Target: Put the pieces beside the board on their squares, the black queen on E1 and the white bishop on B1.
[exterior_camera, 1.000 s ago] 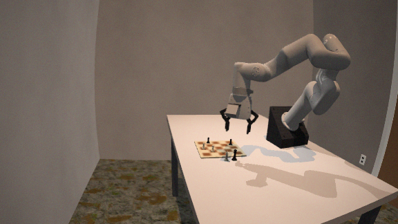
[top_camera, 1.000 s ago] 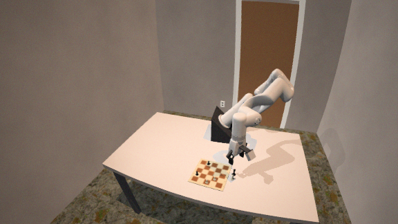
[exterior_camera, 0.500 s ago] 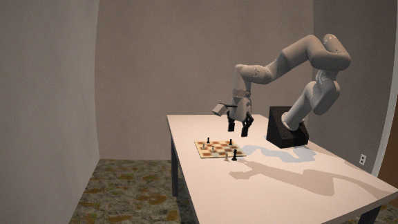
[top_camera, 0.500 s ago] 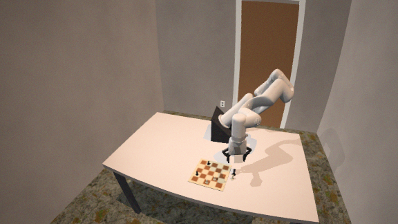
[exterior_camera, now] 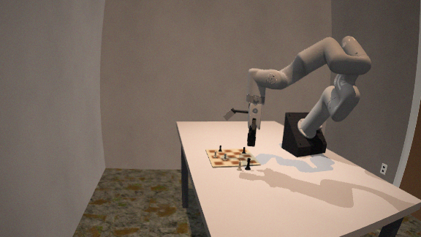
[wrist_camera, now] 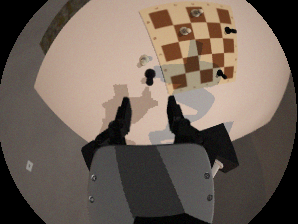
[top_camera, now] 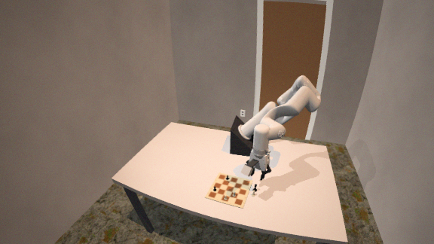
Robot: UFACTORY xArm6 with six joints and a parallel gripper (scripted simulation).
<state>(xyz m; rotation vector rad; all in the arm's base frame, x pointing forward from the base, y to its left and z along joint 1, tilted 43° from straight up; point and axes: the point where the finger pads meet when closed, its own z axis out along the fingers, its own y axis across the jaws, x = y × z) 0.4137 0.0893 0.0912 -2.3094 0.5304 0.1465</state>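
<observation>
Right now the black queen is 10 cm below my hand. Round my hand: chessboard 2 cm ahead, 14 cm to the right, 13 cm below; white bishop 4 cm ahead, 11 cm below.
</observation>
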